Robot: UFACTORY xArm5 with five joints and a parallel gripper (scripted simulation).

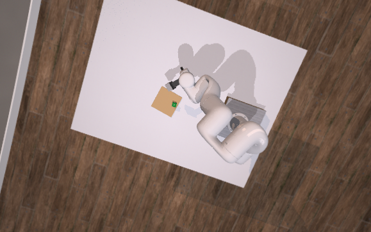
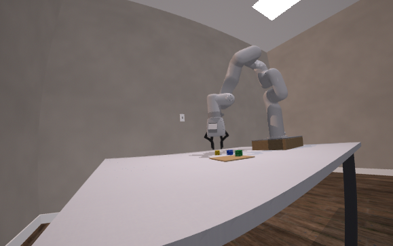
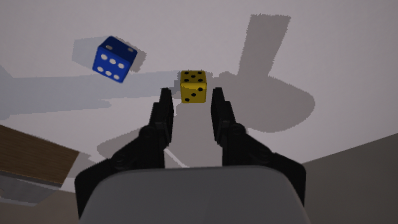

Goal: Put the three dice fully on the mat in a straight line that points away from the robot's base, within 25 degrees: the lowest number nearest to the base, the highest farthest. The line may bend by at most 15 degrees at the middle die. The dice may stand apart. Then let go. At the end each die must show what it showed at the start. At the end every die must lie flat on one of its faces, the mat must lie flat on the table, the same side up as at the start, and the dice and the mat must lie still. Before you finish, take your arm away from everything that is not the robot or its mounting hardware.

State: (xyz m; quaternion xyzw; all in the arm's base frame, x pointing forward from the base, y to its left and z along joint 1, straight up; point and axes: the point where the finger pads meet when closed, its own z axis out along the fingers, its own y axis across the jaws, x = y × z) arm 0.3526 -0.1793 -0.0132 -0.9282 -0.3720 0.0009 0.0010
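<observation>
My hand is 40 mm above the yellow die. Also, from my hand: tan mat: 80 mm ahead, 170 mm to the left, 50 mm below; then blue die: 20 mm behind, 70 mm to the left, 40 mm below; then green die: 30 mm ahead, 180 mm to the left, 30 mm below.
</observation>
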